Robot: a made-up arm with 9 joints. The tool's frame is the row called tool. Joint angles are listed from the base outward.
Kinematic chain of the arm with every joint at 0, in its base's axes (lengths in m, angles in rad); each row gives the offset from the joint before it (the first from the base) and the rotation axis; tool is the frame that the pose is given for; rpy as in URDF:
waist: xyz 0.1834 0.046 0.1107 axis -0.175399 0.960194 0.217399
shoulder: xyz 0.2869 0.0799 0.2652 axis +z
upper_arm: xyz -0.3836 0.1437 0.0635 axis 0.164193 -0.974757 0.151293
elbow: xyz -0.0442 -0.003 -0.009 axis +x
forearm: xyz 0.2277 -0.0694 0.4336 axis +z
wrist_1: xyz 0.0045 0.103 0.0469 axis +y
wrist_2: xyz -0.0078 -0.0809 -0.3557 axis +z
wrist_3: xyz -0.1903 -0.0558 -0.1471 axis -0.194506 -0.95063 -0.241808
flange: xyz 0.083 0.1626 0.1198 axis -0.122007 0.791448 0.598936
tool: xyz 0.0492 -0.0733 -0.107 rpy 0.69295 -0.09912 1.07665
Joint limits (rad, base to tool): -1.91..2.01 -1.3..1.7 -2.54..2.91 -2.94..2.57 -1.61..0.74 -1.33..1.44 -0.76..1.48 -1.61..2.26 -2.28..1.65
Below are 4 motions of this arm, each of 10 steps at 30 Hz.
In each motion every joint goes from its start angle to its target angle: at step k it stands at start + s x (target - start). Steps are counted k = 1, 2, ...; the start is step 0. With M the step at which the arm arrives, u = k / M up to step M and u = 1 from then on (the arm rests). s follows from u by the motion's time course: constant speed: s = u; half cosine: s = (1 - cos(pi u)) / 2; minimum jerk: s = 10 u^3 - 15 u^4 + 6 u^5.
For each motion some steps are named. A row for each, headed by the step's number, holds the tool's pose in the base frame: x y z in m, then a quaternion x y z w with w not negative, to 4 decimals.
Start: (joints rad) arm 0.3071 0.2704 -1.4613 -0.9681 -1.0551 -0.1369 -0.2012 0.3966 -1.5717
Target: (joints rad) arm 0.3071 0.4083 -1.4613 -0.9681 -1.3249 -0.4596 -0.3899 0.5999 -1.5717
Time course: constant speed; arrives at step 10
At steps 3, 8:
3: 0.2048 0.1662 0.2328 -0.4897 -0.2432 0.7098 0.4441
8: 0.2532 0.1407 0.2038 -0.4861 -0.3952 0.7188 0.3014

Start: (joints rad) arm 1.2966 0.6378 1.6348 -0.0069 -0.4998 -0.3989 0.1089 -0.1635 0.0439
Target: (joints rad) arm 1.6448 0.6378 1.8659 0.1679 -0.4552 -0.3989 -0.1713 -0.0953 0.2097
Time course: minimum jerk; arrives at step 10
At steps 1, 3, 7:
1: 0.7887 0.1841 0.3344 0.6029 -0.1765 0.5402 0.5599
3: 0.7993 0.1889 0.3120 0.6307 -0.1719 0.5149 0.5546
7: 0.8350 0.2043 0.2092 0.7378 -0.1514 0.3952 0.5258

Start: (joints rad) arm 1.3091 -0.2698 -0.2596 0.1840 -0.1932 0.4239 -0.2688 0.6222 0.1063
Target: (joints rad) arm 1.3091 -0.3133 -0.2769 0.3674 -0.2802 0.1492 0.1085 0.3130 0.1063
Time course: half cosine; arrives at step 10
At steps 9, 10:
9: 0.3960 0.4471 0.1818 0.4171 0.6236 0.0007 0.6612
10: 0.3945 0.4455 0.1791 0.4216 0.6215 0.0021 0.6603

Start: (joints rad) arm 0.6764 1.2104 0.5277 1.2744 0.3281 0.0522 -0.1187 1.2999 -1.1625
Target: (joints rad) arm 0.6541 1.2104 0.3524 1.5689 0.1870 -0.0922 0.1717 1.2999 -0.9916
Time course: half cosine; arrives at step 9
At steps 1, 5, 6, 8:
1: 0.5262 -0.1498 0.2279 0.7478 -0.3589 -0.1788 0.5291
5: 0.5000 -0.1130 0.2266 0.7529 -0.3176 -0.2168 0.5341
6: 0.4917 -0.1023 0.2257 0.7520 -0.3088 -0.2276 0.5360
8: 0.4802 -0.0881 0.2241 0.7494 -0.2993 -0.2416 0.5389

